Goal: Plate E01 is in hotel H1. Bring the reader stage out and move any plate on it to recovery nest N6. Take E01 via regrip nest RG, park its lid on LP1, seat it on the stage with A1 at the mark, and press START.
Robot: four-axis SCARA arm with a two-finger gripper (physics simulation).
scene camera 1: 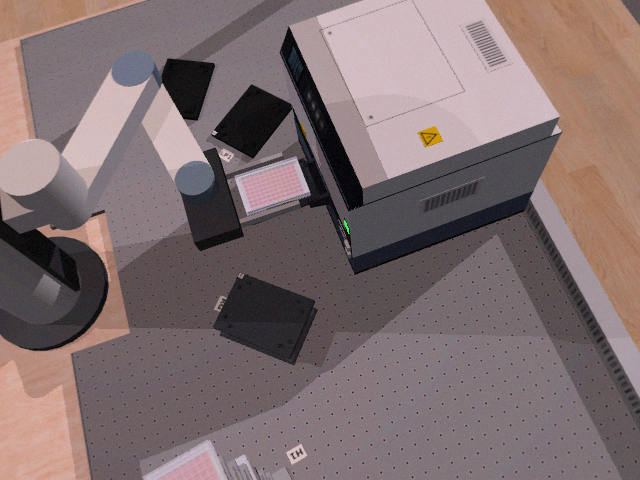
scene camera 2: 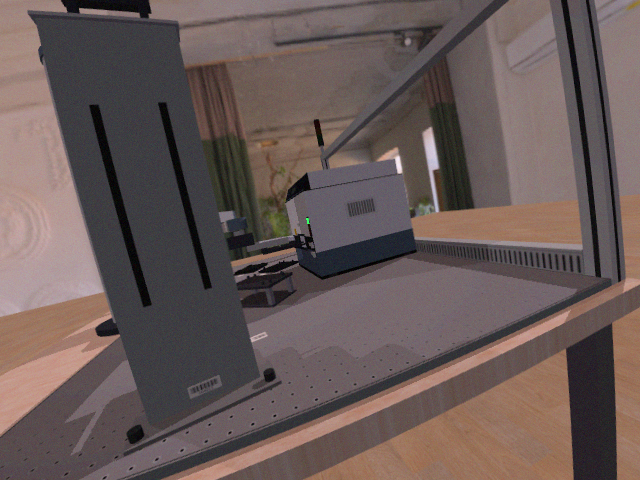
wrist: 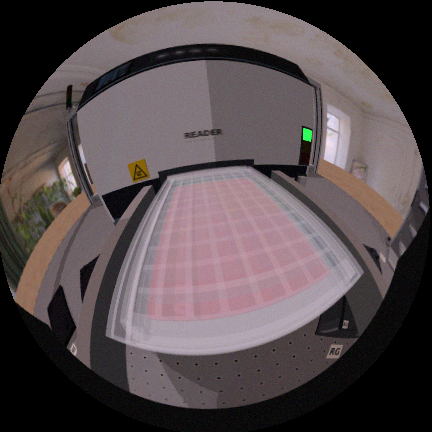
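Seen in the pictures: gripper, fingertip midpoint: (scene camera 1: 291, 179) (scene camera 2: 286, 238) (wrist: 214, 184); arm's base at its link origin: (scene camera 1: 51, 293).
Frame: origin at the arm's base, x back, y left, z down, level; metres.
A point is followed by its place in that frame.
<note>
My gripper (scene camera 1: 289, 180) {y -0.016, x -0.558, z -0.159 m} (scene camera 2: 279, 244) {y -0.016, x -0.558, z -0.159 m} (wrist: 214, 184) {y -0.016, x -0.558, z -0.159 m} is shut on a clear plate with pink wells (scene camera 1: 272, 186) {y -0.022, x -0.520, z -0.169 m} (wrist: 220, 250), one finger along each long side. The plate is level, in front of the reader (scene camera 1: 403, 93) {y -0.048, x -0.770, z -0.364 m} (scene camera 2: 356, 217) {y -0.187, x -0.785, z -0.188 m} (wrist: 150, 120) {y 0.044, x -0.616, z -0.231 m}, and seems a little above the black stage (scene camera 1: 316, 180) {y -0.010, x -0.608, z -0.115 m}, which it mostly hides. Regrip nest RG (scene camera 1: 264, 317) {y -0.234, x -0.424, z -0.073 m} (scene camera 2: 264, 280) {y -0.249, x -0.441, z -0.072 m} is a raised black nest. The black nest LP1 (scene camera 1: 252, 121) {y 0.244, x -0.527, z -0.022 m} is beside the reader. A pink plate (scene camera 1: 188, 467) {y -0.505, x -0.317, z -0.442 m} tops the stack near the H1 label (scene camera 1: 296, 454) {y -0.484, x -0.402, z -0.013 m}. E01 and N6 cannot be picked out; START is hidden.
Another black nest (scene camera 1: 188, 87) {y 0.395, x -0.409, z -0.025 m} lies behind the arm's elbow. A tall grey hotel tower (scene camera 2: 155, 206) {y -0.645, x -0.333, z -0.275 m} stands at the near table edge in scene camera 2. A frame post (scene camera 2: 594, 129) {y -0.720, x -1.004, z -0.269 m} rises at the table corner. The reader's green light (scene camera 1: 346, 226) {y -0.173, x -0.620, z -0.214 m} (scene camera 2: 308, 220) {y -0.175, x -0.622, z -0.212 m} (wrist: 307, 134) {y -0.174, x -0.620, z -0.212 m} is lit.
</note>
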